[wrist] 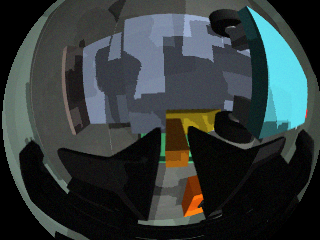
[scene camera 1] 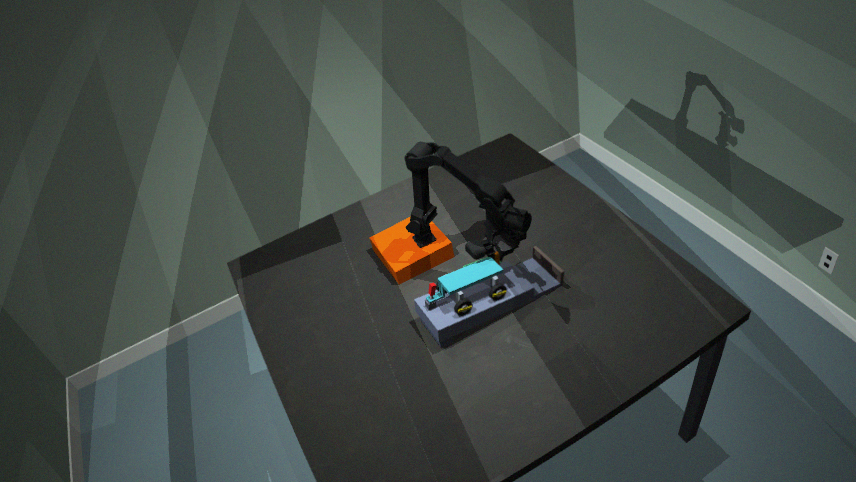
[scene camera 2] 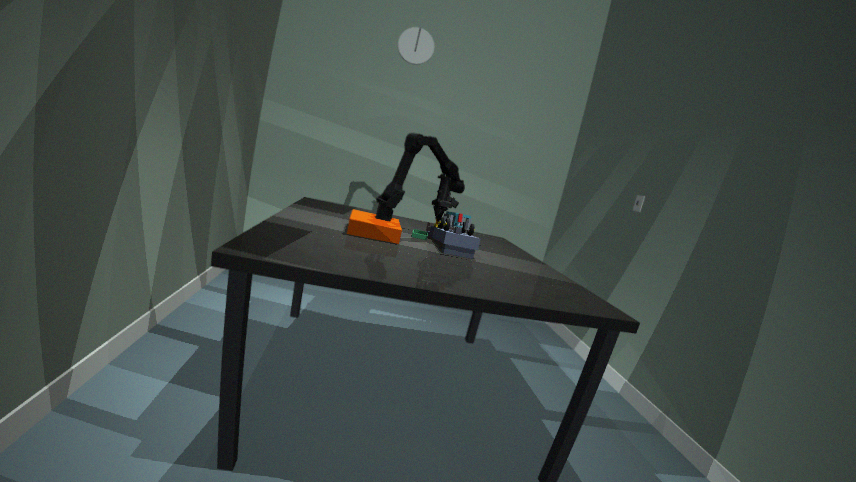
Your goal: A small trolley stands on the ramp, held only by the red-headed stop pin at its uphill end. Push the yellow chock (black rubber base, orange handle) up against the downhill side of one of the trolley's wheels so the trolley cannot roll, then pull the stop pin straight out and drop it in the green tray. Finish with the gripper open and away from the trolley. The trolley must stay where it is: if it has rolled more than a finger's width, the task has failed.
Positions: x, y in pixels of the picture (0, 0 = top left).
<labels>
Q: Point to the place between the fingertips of the gripper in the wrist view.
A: At 174, 131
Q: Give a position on a dark end stop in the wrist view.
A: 72, 72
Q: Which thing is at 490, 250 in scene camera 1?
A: The gripper.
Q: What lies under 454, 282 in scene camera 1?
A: A cyan trolley.
</labels>
